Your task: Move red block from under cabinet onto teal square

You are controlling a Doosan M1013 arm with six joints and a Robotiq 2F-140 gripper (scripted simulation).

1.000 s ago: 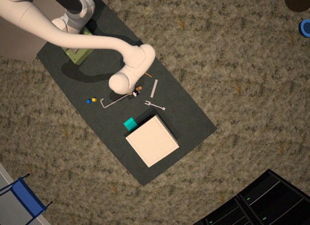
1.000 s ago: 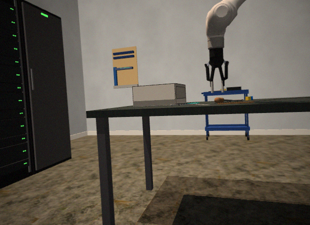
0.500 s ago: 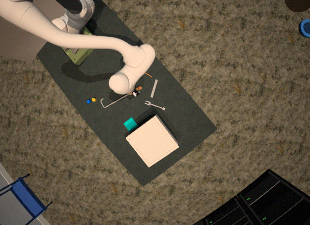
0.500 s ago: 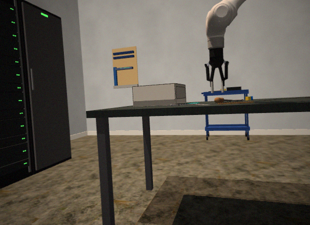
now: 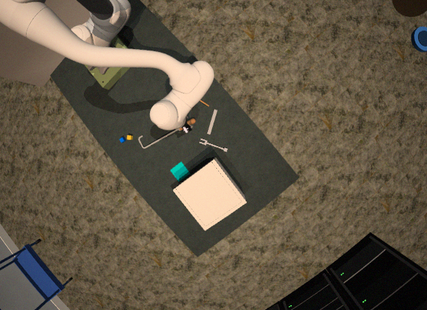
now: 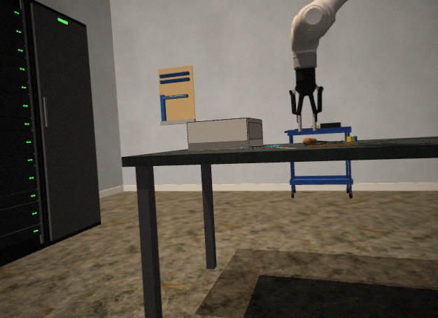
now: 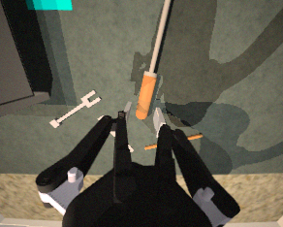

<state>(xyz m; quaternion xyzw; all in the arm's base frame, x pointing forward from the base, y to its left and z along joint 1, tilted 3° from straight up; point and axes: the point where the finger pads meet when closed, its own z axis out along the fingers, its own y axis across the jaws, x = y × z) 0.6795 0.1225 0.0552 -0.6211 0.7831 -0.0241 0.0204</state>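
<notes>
Now: hand 8 cm short of the flat grey bar, 11 cm to the right of it and 9 cm above it. From my hand the other things lie so: fork-ended tool 19 cm ahead, 2 cm to the left, 9 cm below; then thin orange stick 9 cm behind, 13 cm to the left, 9 cm below; then long hook tool 7 cm behind, 14 cm to the right, 8 cm below.
</notes>
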